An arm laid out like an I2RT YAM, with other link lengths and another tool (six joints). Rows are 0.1 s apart.
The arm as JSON. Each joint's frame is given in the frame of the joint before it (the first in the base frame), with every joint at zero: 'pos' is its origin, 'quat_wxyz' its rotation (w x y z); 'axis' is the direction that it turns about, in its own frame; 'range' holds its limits. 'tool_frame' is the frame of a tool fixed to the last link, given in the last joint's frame.
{
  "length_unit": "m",
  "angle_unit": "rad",
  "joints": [
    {
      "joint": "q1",
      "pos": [
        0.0,
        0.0,
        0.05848
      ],
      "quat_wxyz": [
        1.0,
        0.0,
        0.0,
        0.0
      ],
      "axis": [
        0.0,
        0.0,
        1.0
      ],
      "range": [
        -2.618,
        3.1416
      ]
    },
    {
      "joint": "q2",
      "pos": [
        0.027,
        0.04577,
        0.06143
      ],
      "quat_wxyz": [
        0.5,
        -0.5,
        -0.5,
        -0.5
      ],
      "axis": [
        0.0,
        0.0,
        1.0
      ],
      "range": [
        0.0,
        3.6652
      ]
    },
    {
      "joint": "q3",
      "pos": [
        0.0,
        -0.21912,
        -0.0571
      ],
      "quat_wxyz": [
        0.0,
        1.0,
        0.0,
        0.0
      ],
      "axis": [
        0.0,
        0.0,
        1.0
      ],
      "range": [
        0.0,
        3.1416
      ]
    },
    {
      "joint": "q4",
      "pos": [
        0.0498,
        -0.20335,
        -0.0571
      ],
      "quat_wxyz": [
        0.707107,
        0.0,
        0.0,
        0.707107
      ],
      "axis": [
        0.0,
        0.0,
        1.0
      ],
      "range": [
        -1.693,
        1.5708
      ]
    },
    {
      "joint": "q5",
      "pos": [
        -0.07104,
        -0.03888,
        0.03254
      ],
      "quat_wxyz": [
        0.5,
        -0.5,
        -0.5,
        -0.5
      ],
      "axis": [
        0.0,
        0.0,
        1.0
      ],
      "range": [
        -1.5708,
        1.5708
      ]
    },
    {
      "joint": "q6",
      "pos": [
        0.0,
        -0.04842,
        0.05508
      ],
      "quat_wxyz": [
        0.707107,
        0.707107,
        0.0,
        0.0
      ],
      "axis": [
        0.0,
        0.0,
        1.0
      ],
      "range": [
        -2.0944,
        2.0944
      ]
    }
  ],
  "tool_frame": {
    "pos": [
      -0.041,
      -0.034,
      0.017
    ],
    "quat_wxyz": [
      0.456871,
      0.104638,
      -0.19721,
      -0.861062
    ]
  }
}
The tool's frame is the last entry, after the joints.
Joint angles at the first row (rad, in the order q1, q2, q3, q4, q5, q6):
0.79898 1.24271 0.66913 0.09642 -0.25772 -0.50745
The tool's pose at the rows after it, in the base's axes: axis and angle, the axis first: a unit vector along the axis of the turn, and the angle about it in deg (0 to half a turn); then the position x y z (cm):
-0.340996 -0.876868 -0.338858 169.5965 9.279 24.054 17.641
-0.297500 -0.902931 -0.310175 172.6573 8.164 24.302 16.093
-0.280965 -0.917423 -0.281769 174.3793 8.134 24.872 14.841
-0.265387 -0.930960 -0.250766 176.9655 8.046 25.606 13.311
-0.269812 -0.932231 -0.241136 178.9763 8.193 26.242 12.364
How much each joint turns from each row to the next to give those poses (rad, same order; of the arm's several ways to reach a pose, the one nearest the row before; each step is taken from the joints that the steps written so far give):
0.08281 -0.02625 -0.08457 0.05077 0.00150 -0.15177
0.04611 0.03664 -0.00476 -0.00753 0.01687 -0.10424
0.02003 0.07205 0.02608 -0.00774 0.01992 -0.05703
0.03065 0.08284 0.02760 0.00149 0.04443 -0.05684
0.02003 0.05216 0.00772 0.03376 0.05073 -0.00776

